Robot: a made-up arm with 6 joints. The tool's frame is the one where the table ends. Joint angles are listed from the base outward.
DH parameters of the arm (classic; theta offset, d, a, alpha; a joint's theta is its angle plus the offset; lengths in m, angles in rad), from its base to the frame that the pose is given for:
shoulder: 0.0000 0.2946 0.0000 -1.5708
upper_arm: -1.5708 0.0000 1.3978 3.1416
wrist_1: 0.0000 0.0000 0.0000 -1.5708
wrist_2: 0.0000 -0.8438 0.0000 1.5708
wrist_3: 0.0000 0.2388 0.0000 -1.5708
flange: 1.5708 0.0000 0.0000 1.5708
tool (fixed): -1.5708 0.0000 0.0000 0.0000
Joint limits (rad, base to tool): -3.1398..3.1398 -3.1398..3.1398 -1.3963..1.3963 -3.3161..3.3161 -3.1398..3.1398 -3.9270..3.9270
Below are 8 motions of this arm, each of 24 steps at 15 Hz.
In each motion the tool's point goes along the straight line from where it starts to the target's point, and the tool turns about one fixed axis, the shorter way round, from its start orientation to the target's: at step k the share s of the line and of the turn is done. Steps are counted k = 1, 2, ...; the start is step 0. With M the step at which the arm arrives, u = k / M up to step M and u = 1 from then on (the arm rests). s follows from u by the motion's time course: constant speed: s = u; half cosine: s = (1 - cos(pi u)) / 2; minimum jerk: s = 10 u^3 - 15 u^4 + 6 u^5.
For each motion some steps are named. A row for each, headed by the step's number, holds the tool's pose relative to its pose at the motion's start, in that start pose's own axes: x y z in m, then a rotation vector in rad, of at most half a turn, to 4 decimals.
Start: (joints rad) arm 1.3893 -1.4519 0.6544 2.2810 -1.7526 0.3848
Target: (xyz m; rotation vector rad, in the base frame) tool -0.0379 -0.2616 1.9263 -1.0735 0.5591 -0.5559
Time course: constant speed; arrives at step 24
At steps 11, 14, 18, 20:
11: -0.4875 0.7175 0.1152 -0.5710 -0.1457 -0.0923
14: -0.6205 0.9132 0.1466 -0.7267 -0.1854 -0.1175
18: -0.7978 1.1741 0.1885 -0.9343 -0.2384 -0.1511
20: -0.8864 1.3045 0.2094 -1.0381 -0.2649 -0.1679

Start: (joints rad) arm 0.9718 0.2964 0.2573 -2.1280 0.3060 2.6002
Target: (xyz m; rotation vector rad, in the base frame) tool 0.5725 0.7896 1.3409 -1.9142 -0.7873 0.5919
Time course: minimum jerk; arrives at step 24
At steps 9, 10, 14, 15, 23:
9: -0.0562 -0.0398 -0.0524 -0.4204 -0.0455 -0.0251
10: -0.0707 -0.0501 -0.0660 -0.5295 -0.0574 -0.0316
14: -0.1333 -0.0945 -0.1245 -0.9982 -0.1081 -0.0595
15: -0.1479 -0.1049 -0.1381 -1.1073 -0.1199 -0.0661
23: -0.2039 -0.1446 -0.1904 -1.5267 -0.1653 -0.0911

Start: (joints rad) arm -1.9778 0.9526 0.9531 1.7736 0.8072 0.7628
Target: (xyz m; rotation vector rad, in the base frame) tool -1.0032 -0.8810 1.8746 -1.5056 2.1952 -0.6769
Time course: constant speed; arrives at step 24
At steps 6, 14, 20, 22, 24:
6: -0.2635 -0.0836 -0.0572 0.0096 0.1303 0.1332
14: -0.6148 -0.1952 -0.1335 0.0225 0.3040 0.3107
20: -0.8783 -0.2788 -0.1907 0.0321 0.4343 0.4439
22: -0.9661 -0.3067 -0.2097 0.0353 0.4777 0.4883
24: -1.0539 -0.3346 -0.2288 0.0385 0.5212 0.5326

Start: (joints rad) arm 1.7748 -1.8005 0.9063 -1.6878 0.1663 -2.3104
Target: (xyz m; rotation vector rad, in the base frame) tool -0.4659 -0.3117 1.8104 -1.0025 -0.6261 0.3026
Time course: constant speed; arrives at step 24
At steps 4, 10, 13, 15, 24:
4: -0.1905 0.2101 0.2494 -0.1352 -0.0391 0.2701
10: -0.4762 0.5254 0.6234 -0.3379 -0.0979 0.6752
13: -0.6191 0.6830 0.8104 -0.4393 -0.1272 0.8778
15: -0.7144 0.7880 0.9351 -0.5068 -0.1468 1.0128
24: -1.1430 1.2609 1.4961 -0.8109 -0.2349 1.6205

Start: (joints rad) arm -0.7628 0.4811 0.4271 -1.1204 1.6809 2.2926
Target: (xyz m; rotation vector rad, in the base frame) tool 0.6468 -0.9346 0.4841 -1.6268 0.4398 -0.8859
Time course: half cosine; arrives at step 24
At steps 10, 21, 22, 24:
10: -0.0751 0.0952 -0.3021 -0.0443 -0.4820 0.2467
21: -0.1949 0.2472 -0.7841 -0.1149 -1.2512 0.6402
22: -0.1992 0.2526 -0.8013 -0.1174 -1.2786 0.6542
24: -0.2026 0.2570 -0.8152 -0.1194 -1.3007 0.6656

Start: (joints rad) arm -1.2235 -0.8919 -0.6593 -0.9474 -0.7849 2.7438
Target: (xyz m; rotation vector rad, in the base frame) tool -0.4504 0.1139 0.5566 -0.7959 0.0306 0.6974
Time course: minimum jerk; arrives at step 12
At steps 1, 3, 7, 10, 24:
1: -0.0001 0.0034 -0.0001 0.0031 -0.0057 0.0020
3: -0.0023 0.0692 -0.0029 0.0639 -0.1166 0.0407
7: -0.0148 0.4367 -0.0185 0.4033 -0.7362 0.2568
10: -0.0218 0.6446 -0.0273 0.5953 -1.0868 0.3792
24: -0.0226 0.6684 -0.0283 0.6172 -1.1268 0.3931

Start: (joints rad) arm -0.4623 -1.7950 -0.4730 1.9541 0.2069 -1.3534
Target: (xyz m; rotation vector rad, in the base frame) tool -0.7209 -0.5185 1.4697 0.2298 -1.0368 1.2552
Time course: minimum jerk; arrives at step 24
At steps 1, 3, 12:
1: 0.0005 -0.0003 -0.0008 0.0012 -0.0003 0.0005
3: 0.0113 -0.0071 -0.0188 0.0292 -0.0077 0.0130
12: 0.3526 -0.2196 -0.5842 0.9106 -0.2402 0.4049

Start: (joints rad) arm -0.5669 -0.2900 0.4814 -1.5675 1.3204 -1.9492
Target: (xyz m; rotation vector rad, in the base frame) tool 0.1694 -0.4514 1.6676 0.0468 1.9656 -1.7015
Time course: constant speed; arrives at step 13
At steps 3, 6, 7, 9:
3: 0.0497 0.0932 0.0338 0.1019 0.1563 0.1760
6: 0.0994 0.1863 0.0677 0.2039 0.3126 0.3520
7: 0.1159 0.2174 0.0789 0.2379 0.3647 0.4107
9: 0.1490 0.2795 0.1015 0.3058 0.4689 0.5280

